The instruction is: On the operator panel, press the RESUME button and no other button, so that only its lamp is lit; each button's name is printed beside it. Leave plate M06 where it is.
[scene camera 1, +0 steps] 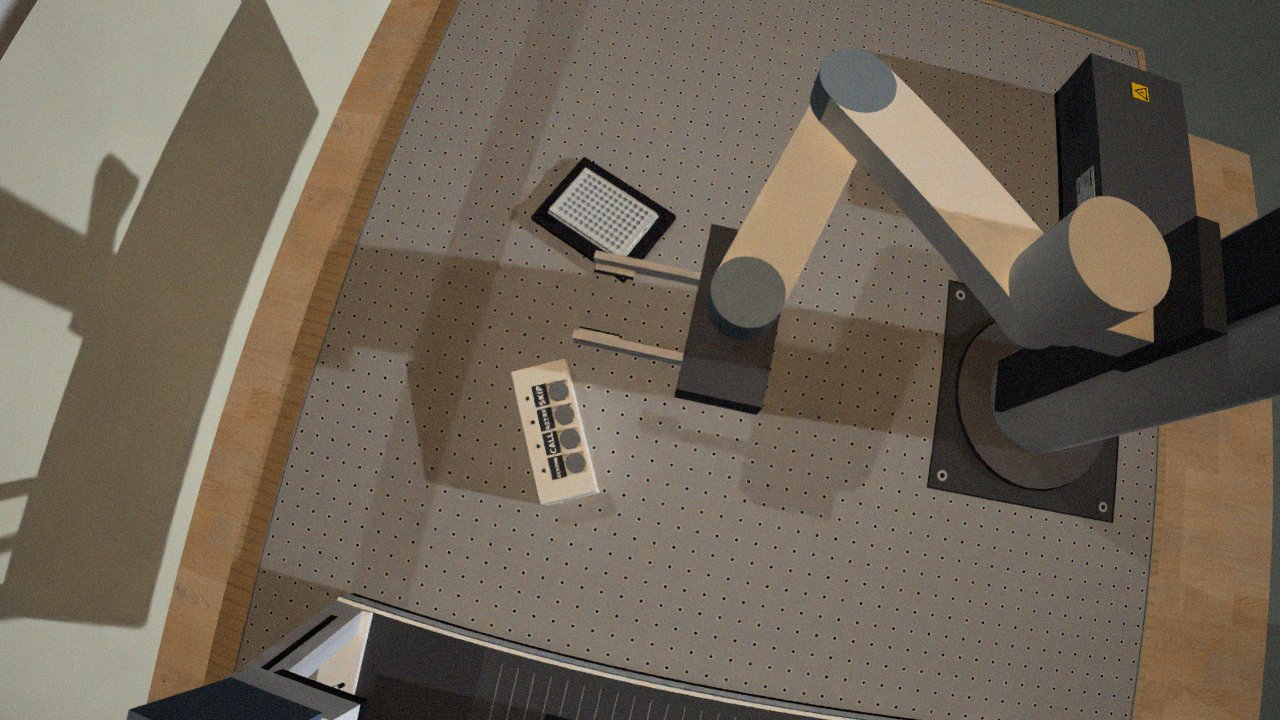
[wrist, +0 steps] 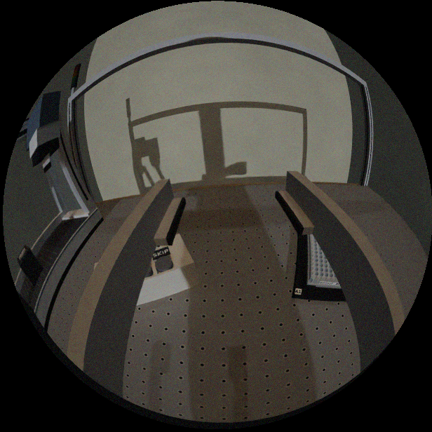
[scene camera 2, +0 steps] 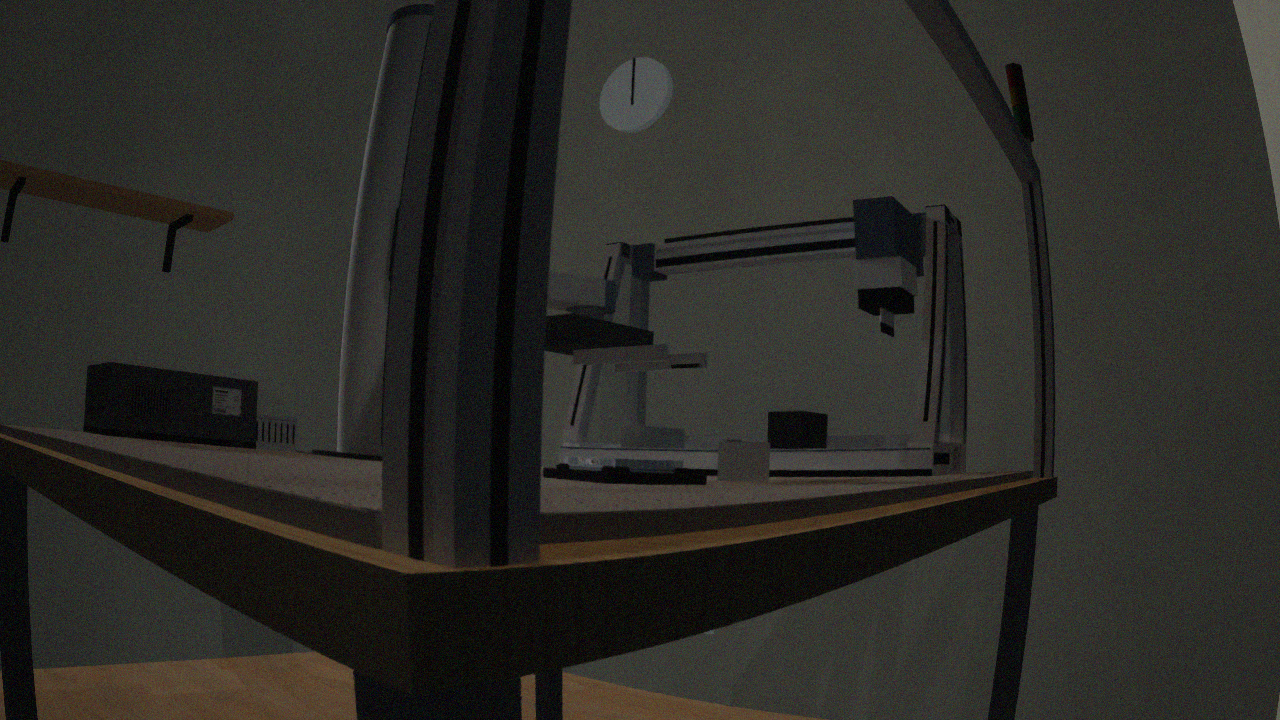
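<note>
The cream operator panel lies on the perforated table. From the top in scene camera 1 are the SKIP button, RETRY button, CALL button and RESUME button; the last label is small and blurred. The small lamps beside the labels look dark. The wrist view shows the SKIP end, with the rest behind a finger. My gripper is shut and empty, its fingers parallel with a gap, above the table between panel and plate. The white plate sits in its black holder.
A dark controller box stands near the arm's base plate. A gantry machine stands along one side. An upright post rises at the table corner. A small black box shows behind the panel in scene camera 2.
</note>
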